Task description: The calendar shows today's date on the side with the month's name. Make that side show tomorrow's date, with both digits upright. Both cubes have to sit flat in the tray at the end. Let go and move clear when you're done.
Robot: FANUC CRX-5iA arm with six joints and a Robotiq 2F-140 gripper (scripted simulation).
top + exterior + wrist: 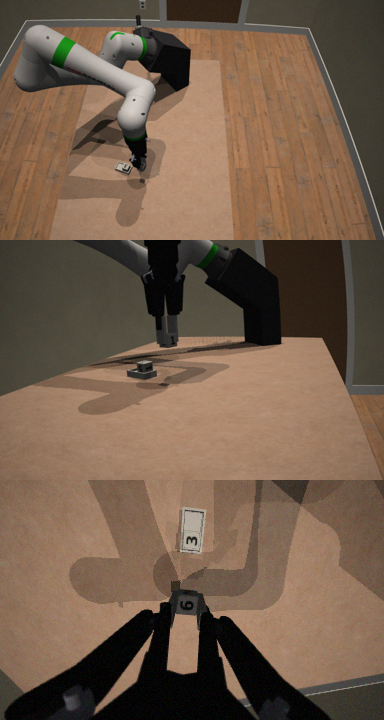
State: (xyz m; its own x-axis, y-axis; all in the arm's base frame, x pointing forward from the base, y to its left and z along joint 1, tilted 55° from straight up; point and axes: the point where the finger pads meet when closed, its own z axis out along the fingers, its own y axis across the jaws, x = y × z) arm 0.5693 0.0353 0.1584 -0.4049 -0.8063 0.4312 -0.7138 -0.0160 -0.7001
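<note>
The grey calendar tray lies 5 cm behind my hand, 10 cm to the right of it and 12 cm below it. From my hand the other things lie so: grey number cube: 3 cm below.
</note>
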